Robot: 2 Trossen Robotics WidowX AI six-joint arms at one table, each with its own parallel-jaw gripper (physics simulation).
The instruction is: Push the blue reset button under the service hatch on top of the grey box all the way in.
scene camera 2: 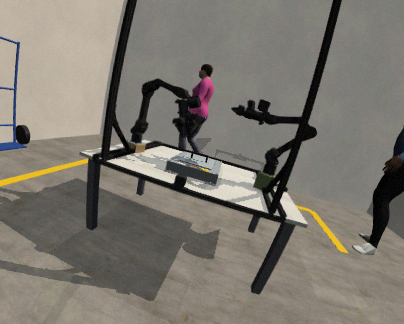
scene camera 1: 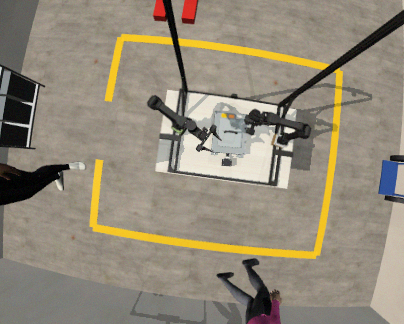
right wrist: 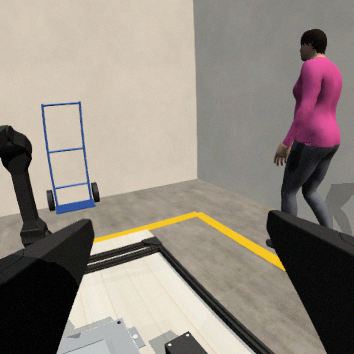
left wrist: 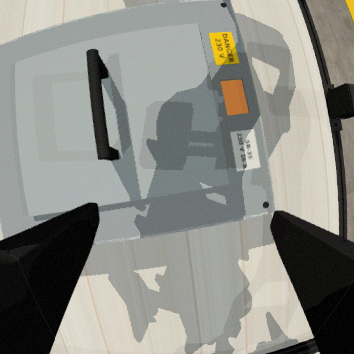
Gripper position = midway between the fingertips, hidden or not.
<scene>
My left gripper (left wrist: 187, 216) is open, with nothing in its grasp. My right gripper (right wrist: 180, 224) is open, holding nothing. Further things: a service hatch (left wrist: 132, 115).
</scene>
